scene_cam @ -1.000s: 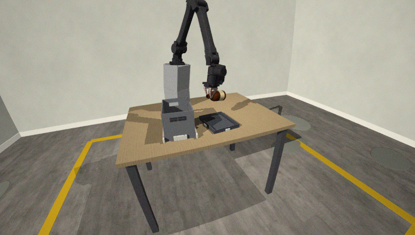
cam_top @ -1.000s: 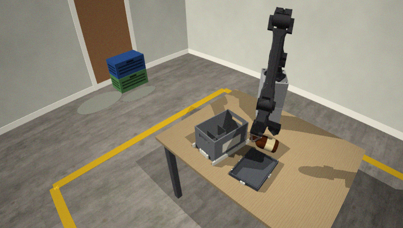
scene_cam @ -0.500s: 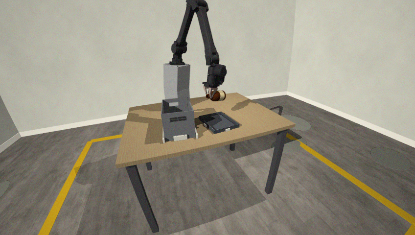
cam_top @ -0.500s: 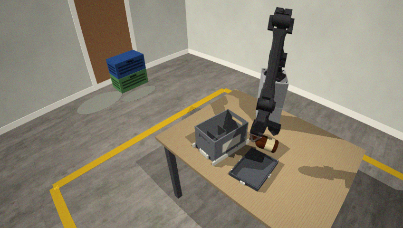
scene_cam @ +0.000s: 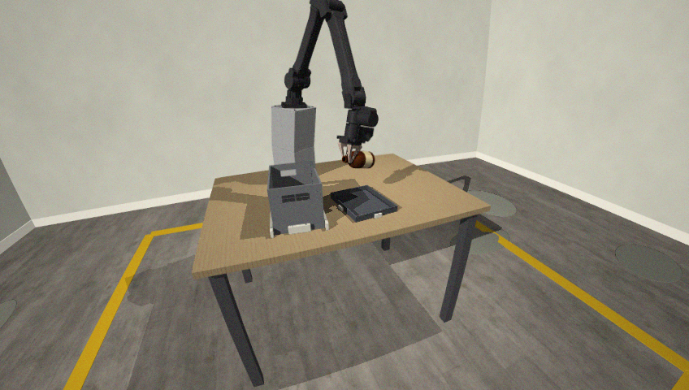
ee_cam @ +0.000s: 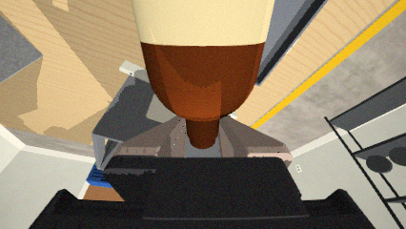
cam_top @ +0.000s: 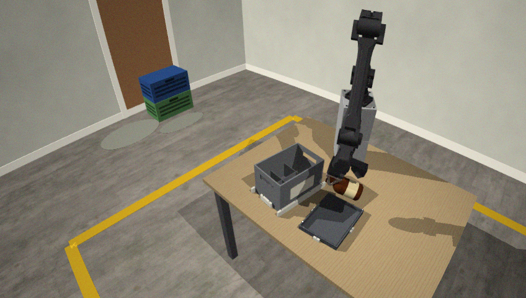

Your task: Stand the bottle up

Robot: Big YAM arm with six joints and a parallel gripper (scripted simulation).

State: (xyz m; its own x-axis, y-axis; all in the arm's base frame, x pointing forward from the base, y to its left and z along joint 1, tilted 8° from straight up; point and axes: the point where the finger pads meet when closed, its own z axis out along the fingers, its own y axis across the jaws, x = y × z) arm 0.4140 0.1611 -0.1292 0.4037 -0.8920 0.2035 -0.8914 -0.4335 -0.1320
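Right now the brown bottle is 50 mm to the left of my hand, 20 mm behind it and 10 mm below it. The rest, counted from my hand: dark tray: 180 mm below, 50 mm to the left, 20 mm ahead; then grey crate: 220 mm to the right, 110 mm below, 10 mm ahead.
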